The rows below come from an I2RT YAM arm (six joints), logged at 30 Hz.
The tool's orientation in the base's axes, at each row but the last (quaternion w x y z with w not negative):
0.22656 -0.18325 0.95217 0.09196
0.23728 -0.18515 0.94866 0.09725
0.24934 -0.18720 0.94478 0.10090
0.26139 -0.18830 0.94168 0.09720
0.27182 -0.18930 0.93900 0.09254
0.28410 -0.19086 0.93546 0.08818
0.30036 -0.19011 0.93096 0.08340
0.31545 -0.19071 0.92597 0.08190
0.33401 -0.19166 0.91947 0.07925
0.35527 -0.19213 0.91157 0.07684
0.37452 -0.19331 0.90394 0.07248
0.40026 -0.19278 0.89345 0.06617
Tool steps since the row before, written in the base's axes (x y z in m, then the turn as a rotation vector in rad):
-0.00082 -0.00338 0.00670 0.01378 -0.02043 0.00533
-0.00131 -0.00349 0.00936 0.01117 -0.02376 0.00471
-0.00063 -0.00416 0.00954 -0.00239 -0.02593 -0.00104
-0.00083 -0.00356 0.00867 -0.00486 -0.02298 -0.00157
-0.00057 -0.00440 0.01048 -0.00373 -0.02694 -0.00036
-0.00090 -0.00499 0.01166 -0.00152 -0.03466 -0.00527
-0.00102 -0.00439 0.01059 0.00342 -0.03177 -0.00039
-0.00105 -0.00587 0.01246 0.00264 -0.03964 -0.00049
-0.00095 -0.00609 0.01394 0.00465 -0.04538 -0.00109
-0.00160 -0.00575 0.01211 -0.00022 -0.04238 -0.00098
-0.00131 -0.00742 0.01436 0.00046 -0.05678 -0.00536
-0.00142 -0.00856 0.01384 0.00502 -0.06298 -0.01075
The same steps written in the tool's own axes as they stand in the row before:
-0.00140 -0.00216 -0.00710 -0.00764 -0.02360 -0.00449
-0.00241 -0.00176 -0.00962 -0.00419 -0.02567 -0.00594
-0.00309 -0.00260 -0.00961 0.01032 -0.02272 -0.00751
-0.00285 -0.00217 -0.00870 0.01166 -0.01908 -0.00736
-0.00393 -0.00304 -0.01024 0.01133 -0.02306 -0.00893
-0.00437 -0.00352 -0.01141 0.01478 -0.03127 -0.00590
-0.00416 -0.00316 -0.01025 0.00733 -0.03043 -0.00644
-0.00513 -0.00455 -0.01199 0.01033 -0.03731 -0.00894
-0.00649 -0.00493 -0.01288 0.01102 -0.04338 -0.00888
-0.00542 -0.00457 -0.01149 0.01334 -0.03867 -0.01114
-0.00709 -0.00646 -0.01308 0.02024 -0.05205 -0.01156
-0.00690 -0.00778 -0.01260 0.02328 -0.05935 -0.00649

